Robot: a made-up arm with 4 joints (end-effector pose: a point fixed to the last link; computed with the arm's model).
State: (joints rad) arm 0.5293 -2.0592 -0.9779 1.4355
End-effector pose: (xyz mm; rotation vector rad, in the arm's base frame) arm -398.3 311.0 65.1 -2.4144 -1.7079 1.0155
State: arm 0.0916 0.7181 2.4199 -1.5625
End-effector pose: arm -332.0 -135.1 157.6 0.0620 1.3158 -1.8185
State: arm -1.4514 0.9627 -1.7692 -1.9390
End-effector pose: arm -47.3 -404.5 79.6 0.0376 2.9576 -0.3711
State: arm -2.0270 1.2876 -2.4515 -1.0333
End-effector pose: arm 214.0 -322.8 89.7 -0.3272 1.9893 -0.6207
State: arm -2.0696 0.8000 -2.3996 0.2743
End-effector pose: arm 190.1 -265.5 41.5 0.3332 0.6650 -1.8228
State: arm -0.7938 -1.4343 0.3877 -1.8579
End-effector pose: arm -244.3 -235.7 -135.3 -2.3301 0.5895 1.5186
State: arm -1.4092 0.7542 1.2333 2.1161
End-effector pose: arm 54.4 -151.4 200.5 2.8319 0.0766 0.3440
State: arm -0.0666 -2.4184 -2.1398 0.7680
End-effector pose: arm -450.4 -58.7 134.8 -2.3112 -1.6051 -0.3279
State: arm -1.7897 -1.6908 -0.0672 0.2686
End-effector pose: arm 103.7 -465.6 -95.2 -1.2482 1.3582 1.1301
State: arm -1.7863 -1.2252 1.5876 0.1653
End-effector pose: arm 211.0 -358.2 -90.9 -1.0541 -0.1254 0.1814
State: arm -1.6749 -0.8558 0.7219 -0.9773
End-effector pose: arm 89.3 -249.4 -77.3 -1.7190 -0.1493 1.0478
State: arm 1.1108 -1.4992 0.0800 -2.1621
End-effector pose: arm -109.1 344.9 -115.6 -0.8802 1.4977 0.7710
